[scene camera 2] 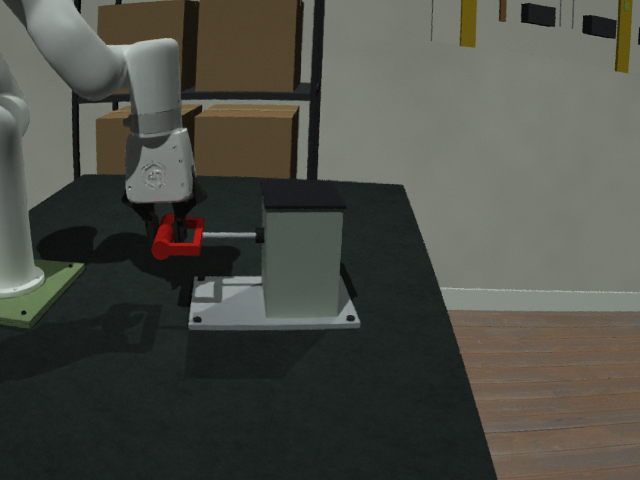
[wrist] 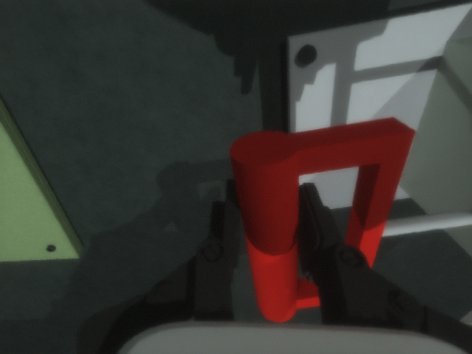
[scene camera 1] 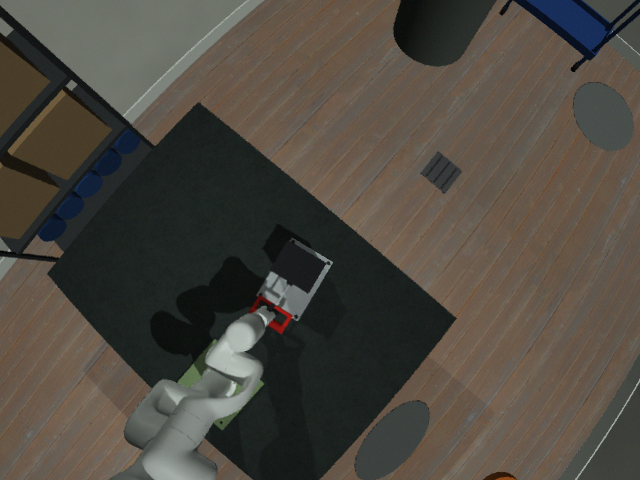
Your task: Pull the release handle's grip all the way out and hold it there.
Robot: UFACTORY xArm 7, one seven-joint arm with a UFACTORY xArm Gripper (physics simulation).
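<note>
The red release handle is a rectangular frame with a thick round grip bar on the side away from the housing. A pale rod joins it to a collar on the housing, with a long stretch of rod showing. The housing is a pale box with a dark top, on a light base plate. My gripper points down and is shut on the grip bar, one finger outside the frame and one through its opening. The handle hangs level above the table.
The green arm base plate is on the side of the handle away from the housing. The dark table top carries both. A shelf rack with cardboard boxes stands behind.
</note>
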